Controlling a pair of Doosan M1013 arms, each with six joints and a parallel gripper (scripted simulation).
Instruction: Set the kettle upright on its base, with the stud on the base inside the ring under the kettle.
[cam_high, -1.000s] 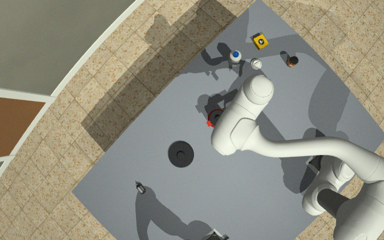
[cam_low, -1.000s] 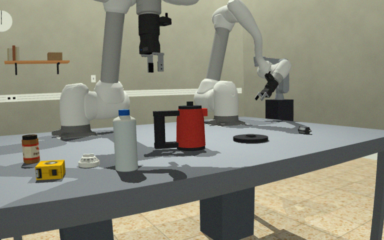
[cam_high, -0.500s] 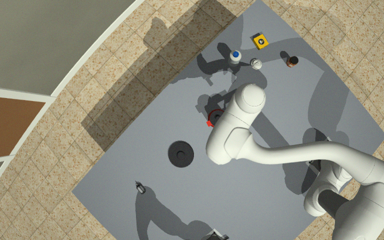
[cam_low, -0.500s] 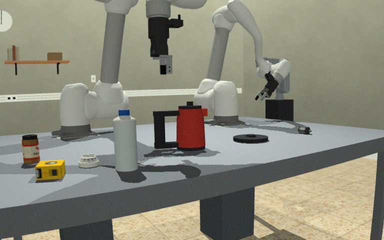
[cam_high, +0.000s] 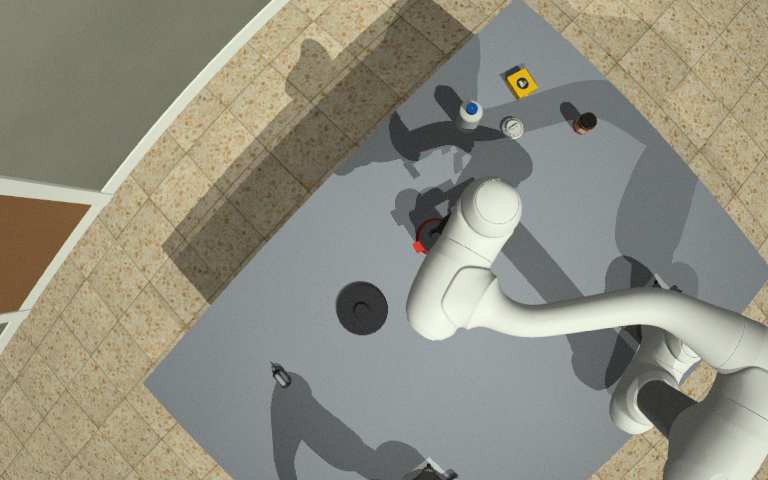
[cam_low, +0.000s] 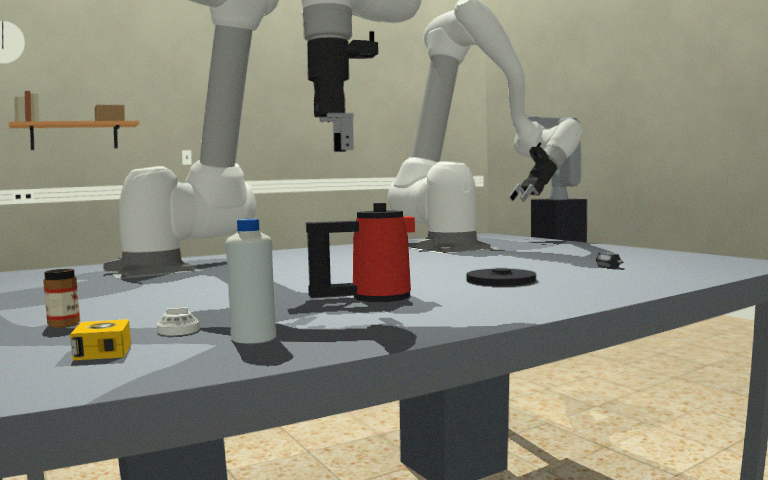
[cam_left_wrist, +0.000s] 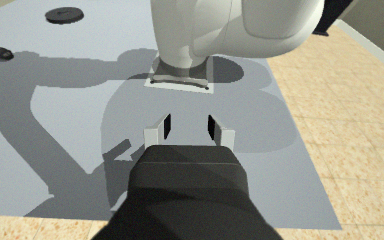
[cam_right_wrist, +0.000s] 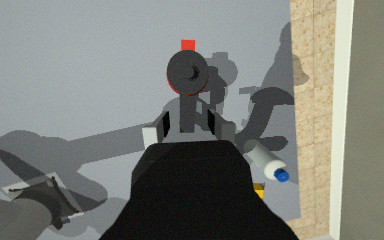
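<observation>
My right hand is 30 mm to the right of the red kettle and 210 mm above it. From my right hand the other things lie so: round black base: 20 mm behind, 360 mm to the left, 280 mm below; then white round part: 120 mm ahead, 320 mm to the right, 280 mm below; then white bottle: 210 mm ahead, 220 mm to the right, 210 mm below.
</observation>
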